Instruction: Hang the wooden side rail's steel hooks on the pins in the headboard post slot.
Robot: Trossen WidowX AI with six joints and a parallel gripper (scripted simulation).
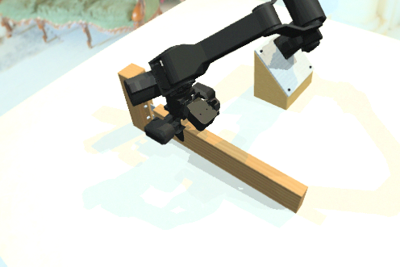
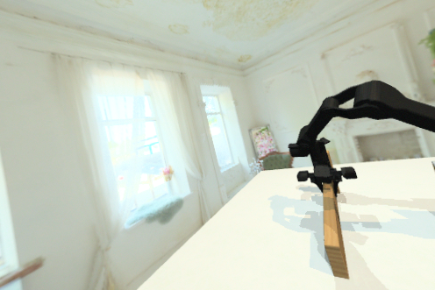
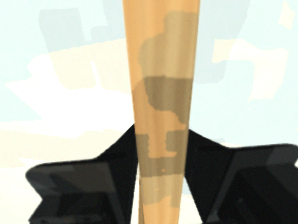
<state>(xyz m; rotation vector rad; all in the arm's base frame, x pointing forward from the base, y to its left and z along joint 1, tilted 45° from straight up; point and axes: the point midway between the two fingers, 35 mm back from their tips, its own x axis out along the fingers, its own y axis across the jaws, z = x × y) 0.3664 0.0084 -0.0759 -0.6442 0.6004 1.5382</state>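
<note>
Right now the headboard post is 1 cm ahead of my gripper tip, 16 cm to the right of it and 4 cm above it.
</note>
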